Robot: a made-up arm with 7 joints. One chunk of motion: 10 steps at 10 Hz.
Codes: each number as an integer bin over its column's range. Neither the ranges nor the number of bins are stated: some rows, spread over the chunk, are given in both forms.
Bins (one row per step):
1: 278 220 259 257 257 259
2: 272 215 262 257 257 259
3: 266 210 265 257 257 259
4: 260 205 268 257 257 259
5: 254 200 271 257 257 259
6: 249 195 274 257 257 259
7: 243 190 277 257 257 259
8: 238 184 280 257 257 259
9: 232 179 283 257 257 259
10: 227 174 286 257 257 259
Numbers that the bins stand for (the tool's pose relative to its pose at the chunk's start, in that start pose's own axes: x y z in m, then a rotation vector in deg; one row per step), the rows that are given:
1: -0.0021 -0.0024 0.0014 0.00 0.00 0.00
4: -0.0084 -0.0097 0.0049 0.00 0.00 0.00
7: -0.0144 -0.0170 0.0084 0.00 0.00 0.00
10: -0.0200 -0.0249 0.0119 0.00 0.00 0.00
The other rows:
2: -0.0042 -0.0048 0.0025 0.00 0.00 0.00
3: -0.0063 -0.0073 0.0037 0.00 0.00 0.00
5: -0.0105 -0.0122 0.0061 0.00 0.00 0.00
6: -0.0123 -0.0146 0.0072 0.00 0.00 0.00
8: -0.0162 -0.0200 0.0096 0.00 0.00 0.00
9: -0.0183 -0.0224 0.0108 0.00 0.00 0.00

